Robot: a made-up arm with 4 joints.
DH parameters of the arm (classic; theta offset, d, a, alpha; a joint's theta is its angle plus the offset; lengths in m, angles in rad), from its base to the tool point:
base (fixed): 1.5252 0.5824 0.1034 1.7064
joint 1: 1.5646 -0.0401 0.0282 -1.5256
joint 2: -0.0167 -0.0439 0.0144 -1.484
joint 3: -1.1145 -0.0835 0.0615 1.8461
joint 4: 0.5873 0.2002 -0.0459 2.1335
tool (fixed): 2.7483 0.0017 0 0
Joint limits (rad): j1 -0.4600..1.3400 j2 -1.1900..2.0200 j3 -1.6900..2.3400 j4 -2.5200..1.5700
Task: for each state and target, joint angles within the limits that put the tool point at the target. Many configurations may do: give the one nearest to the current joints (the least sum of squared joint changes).
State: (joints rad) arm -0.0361 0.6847 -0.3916 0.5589
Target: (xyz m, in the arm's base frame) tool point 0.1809 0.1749 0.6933
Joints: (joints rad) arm -0.4600 1.3609 -0.2805 -0.0012
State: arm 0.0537 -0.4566 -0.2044 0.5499
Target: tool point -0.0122 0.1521 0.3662
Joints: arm -0.0366 -0.5766 -0.6915 0.6508
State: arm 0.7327 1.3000 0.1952 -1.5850
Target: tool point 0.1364 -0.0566 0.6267
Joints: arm 1.3400 1.6244 -0.3480 -0.8705
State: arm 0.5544 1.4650 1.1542 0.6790
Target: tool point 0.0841 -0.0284 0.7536
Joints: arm 0.0640 1.1774 0.7400 0.2029
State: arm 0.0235 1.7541 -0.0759 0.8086
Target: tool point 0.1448 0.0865 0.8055
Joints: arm 0.3582 1.7103 -0.8343 1.0100
